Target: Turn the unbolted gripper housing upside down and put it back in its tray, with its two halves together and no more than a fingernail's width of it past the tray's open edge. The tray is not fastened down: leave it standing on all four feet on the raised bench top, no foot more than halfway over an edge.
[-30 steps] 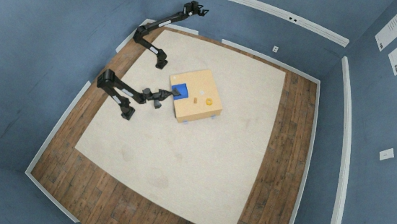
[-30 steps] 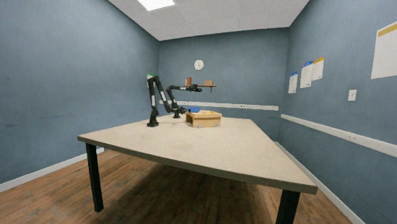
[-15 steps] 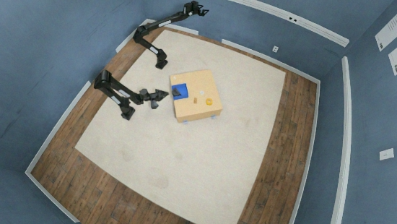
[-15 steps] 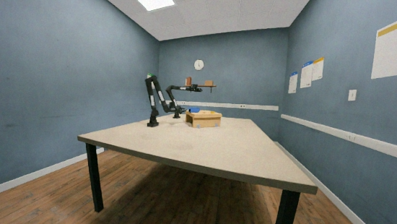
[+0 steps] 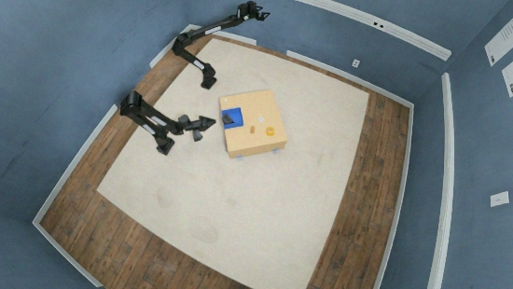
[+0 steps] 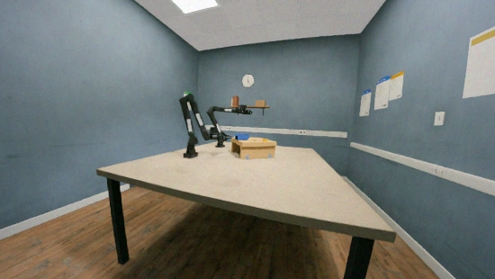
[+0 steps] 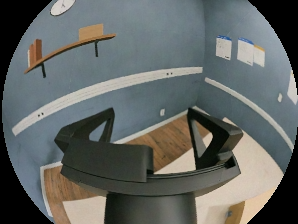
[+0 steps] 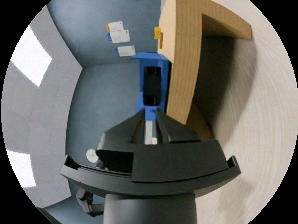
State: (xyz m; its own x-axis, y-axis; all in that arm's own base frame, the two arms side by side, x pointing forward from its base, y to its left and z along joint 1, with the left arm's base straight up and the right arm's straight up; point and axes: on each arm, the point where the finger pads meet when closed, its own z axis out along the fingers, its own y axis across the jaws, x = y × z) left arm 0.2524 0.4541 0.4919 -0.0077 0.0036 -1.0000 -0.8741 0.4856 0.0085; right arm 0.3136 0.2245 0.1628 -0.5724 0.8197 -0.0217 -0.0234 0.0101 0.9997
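Now: the blue tray 100 mm ahead of my right hand, 60 mm to the left of it and 10 mm below it. Round my right hand: brown block (230 mm ahead, 50 mm to the left, 20 mm below).
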